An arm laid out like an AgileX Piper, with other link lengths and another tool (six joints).
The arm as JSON. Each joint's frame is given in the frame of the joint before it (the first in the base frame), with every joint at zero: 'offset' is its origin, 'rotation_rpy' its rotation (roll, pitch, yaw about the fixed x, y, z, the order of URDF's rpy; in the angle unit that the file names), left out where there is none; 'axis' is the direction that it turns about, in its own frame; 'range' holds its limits. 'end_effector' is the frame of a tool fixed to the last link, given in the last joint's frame.
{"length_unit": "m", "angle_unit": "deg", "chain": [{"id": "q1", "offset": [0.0, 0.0, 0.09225], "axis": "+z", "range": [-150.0, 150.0]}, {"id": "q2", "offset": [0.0, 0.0, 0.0], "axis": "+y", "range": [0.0, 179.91]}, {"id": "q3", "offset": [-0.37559, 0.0, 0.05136], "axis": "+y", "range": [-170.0, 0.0]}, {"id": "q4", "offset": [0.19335, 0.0, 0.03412], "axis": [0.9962, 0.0, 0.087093], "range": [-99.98, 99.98]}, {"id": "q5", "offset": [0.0, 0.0, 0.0], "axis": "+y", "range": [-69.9, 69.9]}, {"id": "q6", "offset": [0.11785, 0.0, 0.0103], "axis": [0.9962, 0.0, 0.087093], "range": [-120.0, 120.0]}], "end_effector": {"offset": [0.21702, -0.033, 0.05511], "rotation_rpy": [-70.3, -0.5, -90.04]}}
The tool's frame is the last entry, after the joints.
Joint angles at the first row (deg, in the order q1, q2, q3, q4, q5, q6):
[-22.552 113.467 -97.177 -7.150 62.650 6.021]
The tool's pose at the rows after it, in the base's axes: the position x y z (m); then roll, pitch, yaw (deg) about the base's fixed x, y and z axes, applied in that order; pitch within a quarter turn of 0, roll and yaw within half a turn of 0:
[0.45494 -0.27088 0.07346 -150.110 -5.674 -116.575]
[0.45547 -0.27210 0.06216 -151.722 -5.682 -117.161]
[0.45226 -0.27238 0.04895 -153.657 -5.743 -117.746]
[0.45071 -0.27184 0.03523 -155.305 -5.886 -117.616]
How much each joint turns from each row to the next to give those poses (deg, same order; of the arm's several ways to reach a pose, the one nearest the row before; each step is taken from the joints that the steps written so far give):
[-0.363 2.445 -2.605 0.001 1.503 -0.327]
[0.000 1.979 -1.824 -0.001 1.522 0.581]
[-0.083 1.727 -0.898 0.000 1.170 0.568]
[0.000 1.590 -0.248 0.000 0.307 0.000]

